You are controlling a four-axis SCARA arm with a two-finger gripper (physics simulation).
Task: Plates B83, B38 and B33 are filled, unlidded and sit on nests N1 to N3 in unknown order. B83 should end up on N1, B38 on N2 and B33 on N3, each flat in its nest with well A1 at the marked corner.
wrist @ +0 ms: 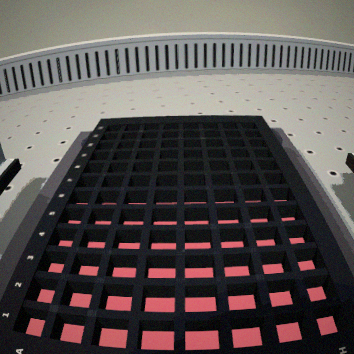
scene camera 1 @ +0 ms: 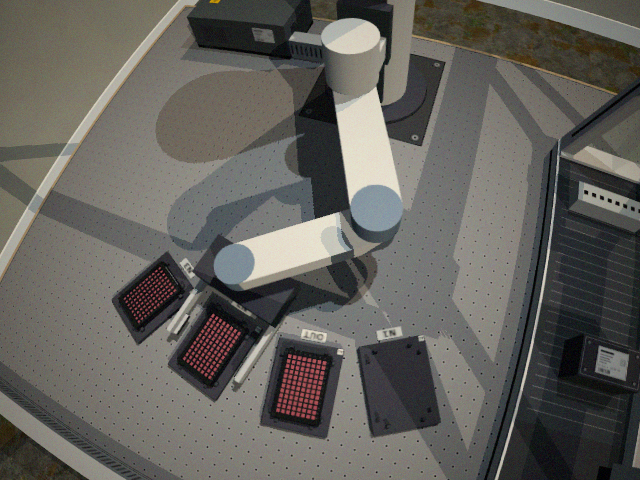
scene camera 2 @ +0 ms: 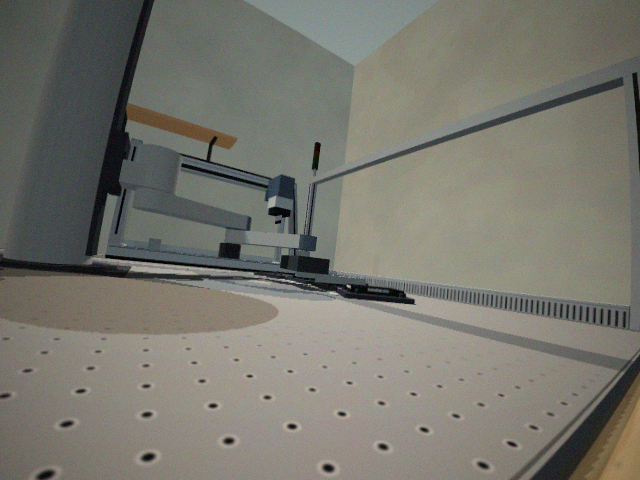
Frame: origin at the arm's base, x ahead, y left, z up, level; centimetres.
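Seen in the pictures: gripper, fingertip midpoint: (wrist: 181, 138) (scene camera 1: 202, 356) (scene camera 2: 350, 279); arm's base at its link origin: (scene camera 2: 48, 269).
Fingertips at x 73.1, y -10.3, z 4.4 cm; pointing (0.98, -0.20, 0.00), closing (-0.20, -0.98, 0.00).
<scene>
Pixels of each thing's top centre, then the offset from my fingertips to it. "pt": a spot on its surface instead. Level surfaces: height alone.
- red-filled black plate at its top centre: (wrist: 180, 186) (scene camera 1: 210, 346) dx -2.3, dy +0.5, dz -0.5 cm
- middle-left nest at a spot on its surface: (wrist: 70, 155) pt dx +3.6, dy +5.1, dz -1.9 cm
- second filled plate at its top centre: (scene camera 1: 148, 294) (scene camera 2: 373, 287) dx -6.5, dy -16.6, dz -0.5 cm
- nest N3 at a spot on its surface: (scene camera 1: 135, 333) pt dx +1.9, dy -16.4, dz -1.9 cm
- third filled plate at its top centre: (scene camera 1: 300, 386) dx -1.8, dy +18.9, dz -0.5 cm
- OUT nest at a spot on its surface: (scene camera 1: 327, 408) pt dx +0.2, dy +24.5, dz -1.9 cm
- Nest N1 at its top centre: (scene camera 1: 400, 384) (scene camera 2: 279, 271) dx -7.9, dy +35.0, dz -0.9 cm
- perforated table at its surface level: dz -3.1 cm
- dark box at a spot on its surface: (scene camera 1: 242, 28) pt dx -76.6, dy -27.2, dz +5.9 cm
- dark slatted surface at its surface level: dz +1.8 cm
My gripper (scene camera 1: 203, 356) (scene camera 2: 330, 279) (wrist: 181, 138) is open, its two long fingers on either side of a red-filled black plate (scene camera 1: 211, 346) (wrist: 182, 210), without touching it as far as I see. That plate lies flat in the middle-left nest (scene camera 1: 193, 378) (wrist: 70, 155), whose label is hidden. In the wrist view its "A" and "1" marks are at the near left. A second filled plate (scene camera 1: 151, 294) lies in nest N3 (scene camera 1: 135, 333). A third filled plate (scene camera 1: 301, 384) lies on the OUT nest (scene camera 1: 327, 408). Nest N1 (scene camera 1: 400, 387) is empty. Plate names cannot be read.
The perforated table (scene camera 1: 129, 206) (scene camera 2: 289, 387) carries the arm's dark base plate (scene camera 1: 429, 87) and a dark box (scene camera 1: 242, 28) at the back. A framed panel and a dark slatted surface (scene camera 1: 537, 413) lie at the right. A slotted rail (scene camera 2: 465, 295) (wrist: 200, 55) runs along the table edge.
</scene>
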